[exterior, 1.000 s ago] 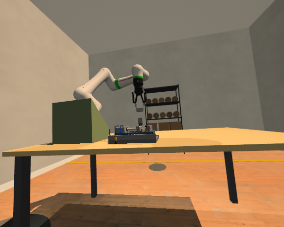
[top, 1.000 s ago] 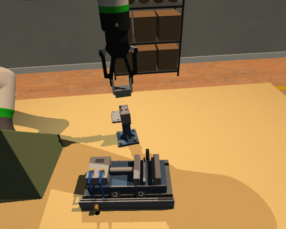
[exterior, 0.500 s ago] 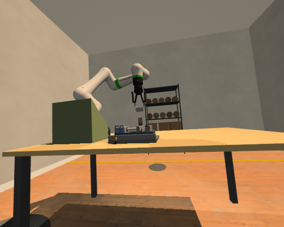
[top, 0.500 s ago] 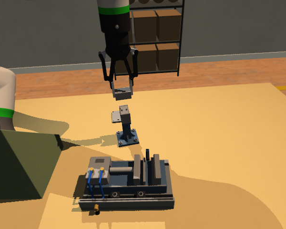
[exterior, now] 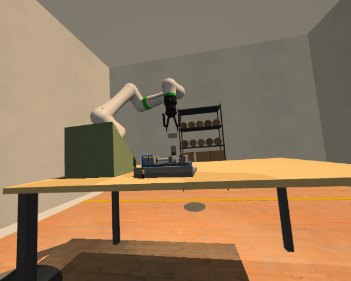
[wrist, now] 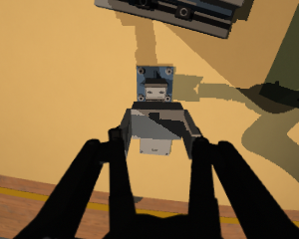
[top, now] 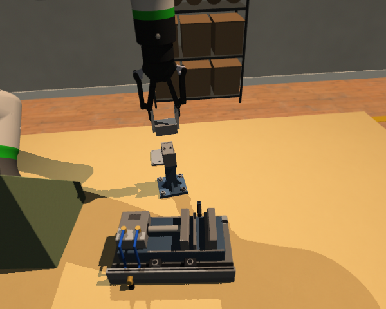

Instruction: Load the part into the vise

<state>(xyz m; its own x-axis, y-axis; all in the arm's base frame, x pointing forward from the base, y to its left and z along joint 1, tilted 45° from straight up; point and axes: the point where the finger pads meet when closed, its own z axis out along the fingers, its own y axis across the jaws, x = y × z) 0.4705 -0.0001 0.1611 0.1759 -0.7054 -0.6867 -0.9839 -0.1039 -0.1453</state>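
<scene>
My gripper is now 30 mm above the part. The rest, counted from my hand: cylinder rod (10 mm behind, 230 mm to the right, 180 mm below); then V-block post (200 mm below); then work stop (80 mm ahead, 190 mm to the right, 170 mm below).
</scene>
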